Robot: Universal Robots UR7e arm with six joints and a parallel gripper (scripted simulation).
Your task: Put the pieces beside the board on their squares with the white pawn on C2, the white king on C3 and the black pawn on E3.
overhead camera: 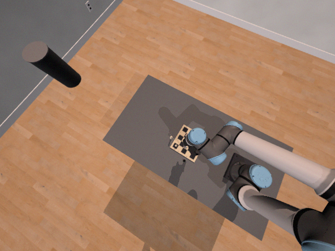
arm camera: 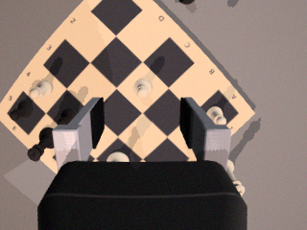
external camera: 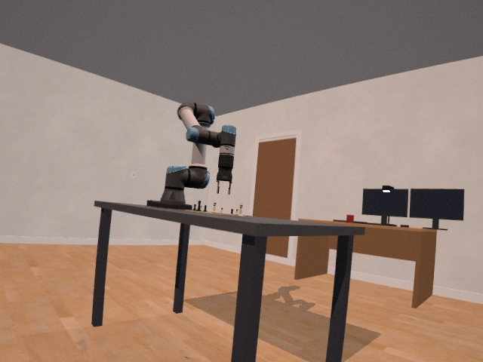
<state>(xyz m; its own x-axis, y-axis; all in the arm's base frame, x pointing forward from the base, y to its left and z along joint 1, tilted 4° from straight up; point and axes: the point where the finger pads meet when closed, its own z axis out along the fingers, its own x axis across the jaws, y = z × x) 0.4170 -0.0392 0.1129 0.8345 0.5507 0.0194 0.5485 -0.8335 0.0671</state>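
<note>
Right now the white piece is 14 cm ahead of my hand, 9 cm below it and 3 cm to the right of it. Round my hand: chessboard (12 cm below, 4 cm to the right, 1 cm behind); then large black piece (11 cm to the right, 9 cm below, 6 cm behind).
</note>
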